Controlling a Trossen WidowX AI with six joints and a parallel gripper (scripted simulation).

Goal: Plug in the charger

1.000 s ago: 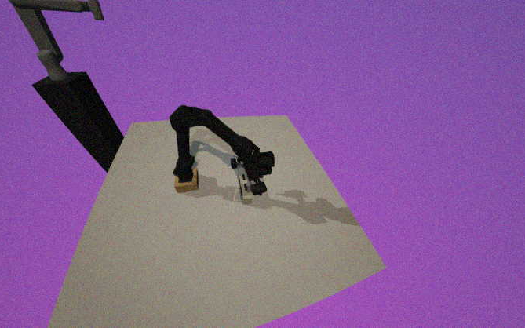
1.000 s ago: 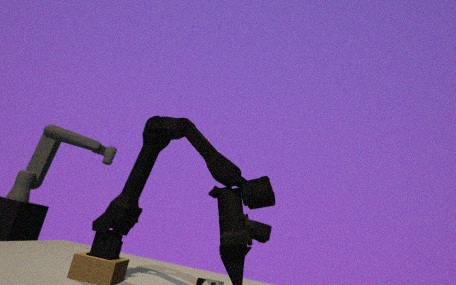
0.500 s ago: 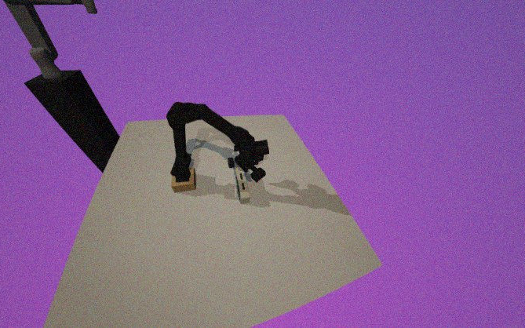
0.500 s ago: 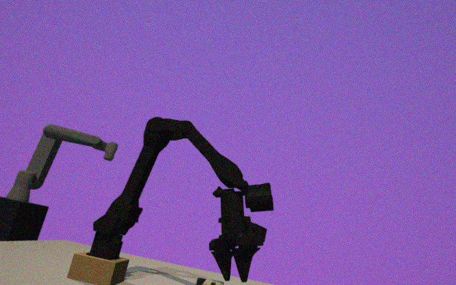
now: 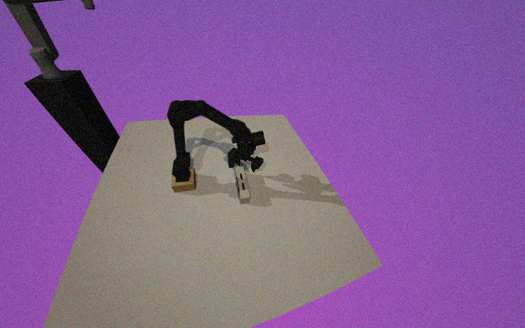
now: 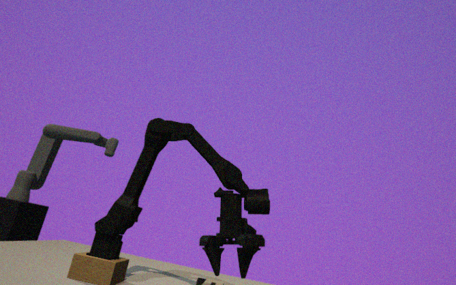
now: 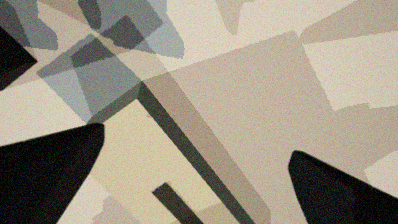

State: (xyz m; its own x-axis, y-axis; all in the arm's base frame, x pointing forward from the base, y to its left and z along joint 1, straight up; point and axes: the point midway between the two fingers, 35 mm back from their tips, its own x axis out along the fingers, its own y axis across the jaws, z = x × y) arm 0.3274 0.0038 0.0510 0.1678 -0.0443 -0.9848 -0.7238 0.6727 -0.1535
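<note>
The black two-prong charger lies 80 mm behind my gripper tip, 120 mm to the left of it and 50 mm below it.
</note>
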